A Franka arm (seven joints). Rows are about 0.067 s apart.
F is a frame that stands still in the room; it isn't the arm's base.
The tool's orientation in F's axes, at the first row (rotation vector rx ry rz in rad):
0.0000 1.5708 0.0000
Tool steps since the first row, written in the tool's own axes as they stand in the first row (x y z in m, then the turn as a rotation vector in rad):
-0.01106 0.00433 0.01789 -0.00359 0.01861 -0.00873
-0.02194 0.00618 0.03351 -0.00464 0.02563 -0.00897
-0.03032 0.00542 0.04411 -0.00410 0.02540 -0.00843
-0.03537 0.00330 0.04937 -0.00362 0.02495 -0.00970
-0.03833 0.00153 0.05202 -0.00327 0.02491 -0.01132
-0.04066 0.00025 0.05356 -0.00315 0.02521 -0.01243
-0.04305 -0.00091 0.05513 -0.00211 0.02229 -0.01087
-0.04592 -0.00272 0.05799 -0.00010 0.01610 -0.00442
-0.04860 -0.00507 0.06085 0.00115 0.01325 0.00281
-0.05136 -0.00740 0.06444 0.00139 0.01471 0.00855
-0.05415 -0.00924 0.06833 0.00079 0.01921 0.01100
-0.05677 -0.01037 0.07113 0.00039 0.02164 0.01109
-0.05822 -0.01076 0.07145 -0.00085 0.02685 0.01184
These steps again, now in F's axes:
0.01789 0.00433 0.01106 -0.00873 0.01861 0.00359
0.03351 0.00618 0.02194 -0.00897 0.02563 0.00464
0.04411 0.00542 0.03032 -0.00843 0.02540 0.00410
0.04937 0.00330 0.03537 -0.00970 0.02495 0.00362
0.05202 0.00153 0.03833 -0.01132 0.02491 0.00327
0.05356 0.00025 0.04066 -0.01243 0.02521 0.00315
0.05513 -0.00091 0.04305 -0.01087 0.02229 0.00211
0.05799 -0.00272 0.04592 -0.00442 0.01610 0.00010
0.06085 -0.00507 0.04860 0.00281 0.01325 -0.00115
0.06444 -0.00740 0.05136 0.00855 0.01471 -0.00139
0.06833 -0.00924 0.05415 0.01100 0.01921 -0.00079
0.07113 -0.01037 0.05677 0.01109 0.02164 -0.00039
0.07145 -0.01076 0.05822 0.01184 0.02685 0.00085

